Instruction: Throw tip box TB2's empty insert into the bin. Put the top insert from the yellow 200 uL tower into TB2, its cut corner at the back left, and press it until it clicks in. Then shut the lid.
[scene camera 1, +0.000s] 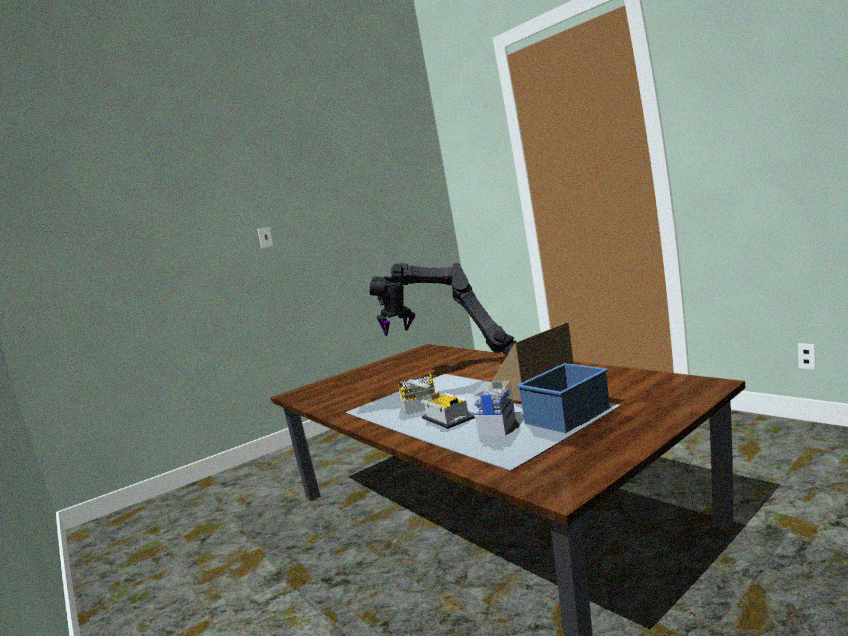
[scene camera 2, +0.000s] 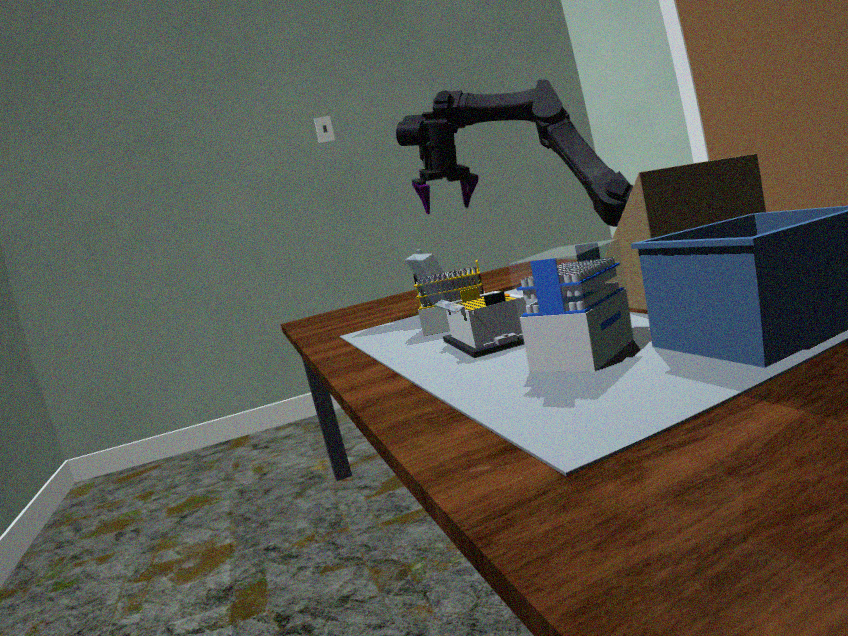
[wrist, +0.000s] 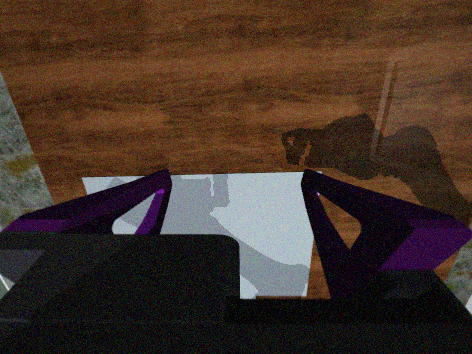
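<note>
My gripper (scene camera 1: 396, 331) (scene camera 2: 447, 209) (wrist: 236, 176) is open and empty, fingers down, high above the table's far left part. The yellow tower (scene camera 1: 416, 391) (scene camera 2: 448, 287) stands at the mat's left, with racks of tips stacked on a pale base. A pale tip box (scene camera 1: 448, 412) (scene camera 2: 486, 327), apparently TB2, sits on a dark base between the two towers. A yellow insert (scene camera 1: 448, 400) (scene camera 2: 479, 303) shows in its top, with a dark piece on it. Its label, cut corner and lid position cannot be made out. The blue bin (scene camera 1: 543, 409) (scene camera 2: 698, 301) stands at the right.
A blue tower (scene camera 1: 494, 418) (scene camera 2: 558, 342) with tip racks stands between the tip box and the bin. A brown upright panel (scene camera 1: 544, 352) (scene camera 2: 705, 191) stands behind, near the arm's base. The pale mat (scene camera 1: 510, 455) (scene camera 2: 445, 369) (wrist: 275, 225) lies on the wooden table (scene camera 1: 589, 472) (scene camera 2: 684, 499) (wrist: 200, 75).
</note>
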